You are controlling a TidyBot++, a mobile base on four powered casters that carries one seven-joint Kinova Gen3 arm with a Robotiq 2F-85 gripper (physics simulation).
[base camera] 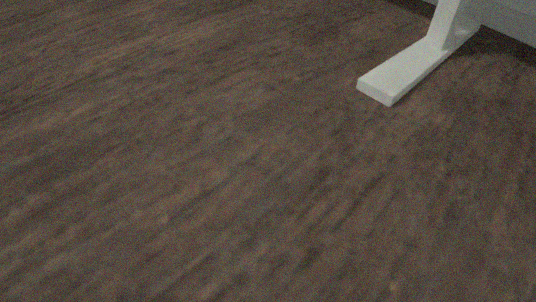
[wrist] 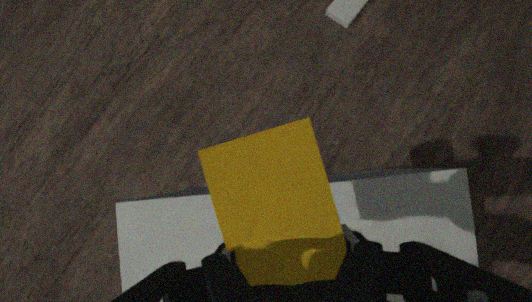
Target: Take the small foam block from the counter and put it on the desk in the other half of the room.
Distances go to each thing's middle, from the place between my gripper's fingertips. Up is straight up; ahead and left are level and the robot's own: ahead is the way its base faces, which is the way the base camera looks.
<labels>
Now: the yellow foam block [wrist: 270, 192] 3 cm ahead of my hand and 1 cm above it.
</labels>
